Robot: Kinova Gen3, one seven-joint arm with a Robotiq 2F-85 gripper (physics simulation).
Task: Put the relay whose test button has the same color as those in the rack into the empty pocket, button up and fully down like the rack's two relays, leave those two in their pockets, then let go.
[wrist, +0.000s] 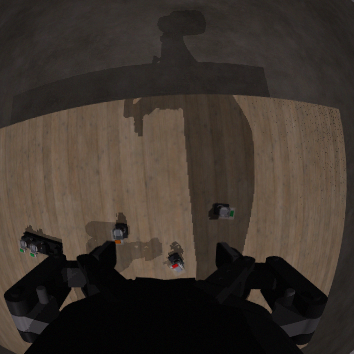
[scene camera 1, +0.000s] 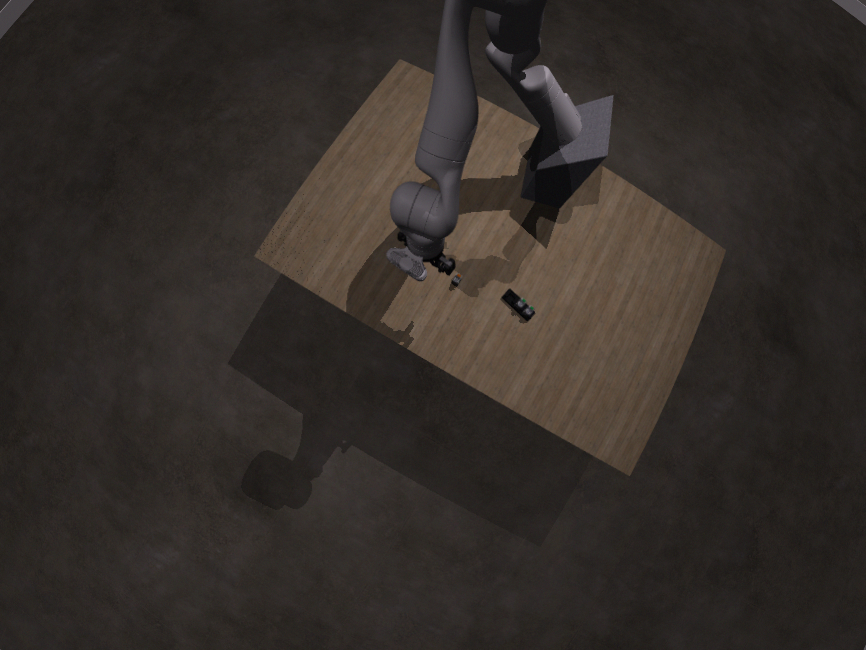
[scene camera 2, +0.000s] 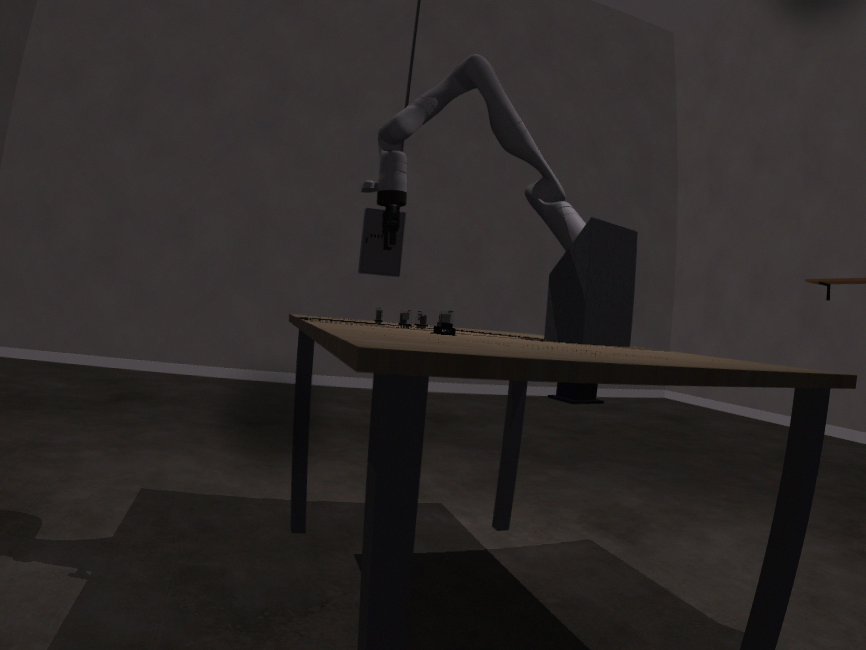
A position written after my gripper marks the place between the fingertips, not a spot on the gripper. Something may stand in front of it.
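Observation:
You'd see my gripper (scene camera 2: 389, 248) in the scene, and the wrist view has my gripper (wrist: 165, 253) in it as well.

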